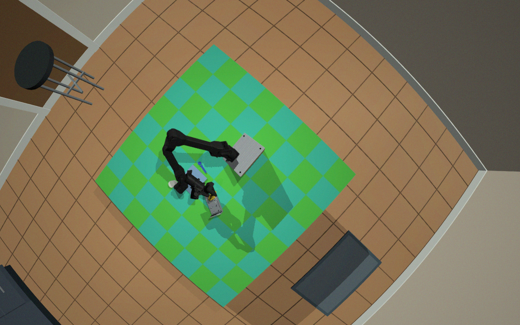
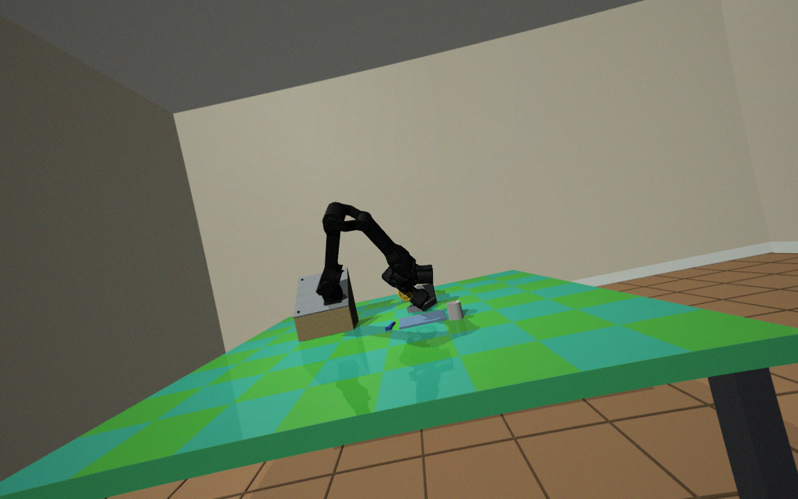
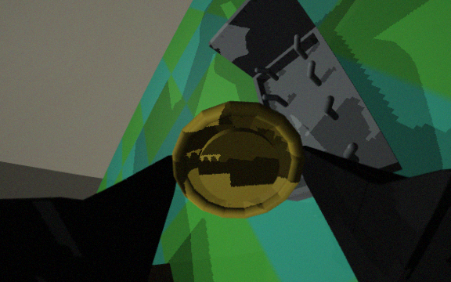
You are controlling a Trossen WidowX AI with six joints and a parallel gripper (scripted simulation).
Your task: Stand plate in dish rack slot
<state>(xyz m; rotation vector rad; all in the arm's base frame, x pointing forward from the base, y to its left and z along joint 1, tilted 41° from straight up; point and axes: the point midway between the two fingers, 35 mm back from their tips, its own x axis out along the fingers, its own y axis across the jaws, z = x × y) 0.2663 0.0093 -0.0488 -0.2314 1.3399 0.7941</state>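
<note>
Now: gripper tip 50 mm short of the grey dish rack, 50 mm above it and 30 mm to the right of it. Round my gripper tip: yellow plate: 10 mm to the right; then pale blue mat: 180 mm to the right, 70 mm below, 30 mm ahead; then blue spoon: 190 mm to the right, 70 mm below, 70 mm behind.
</note>
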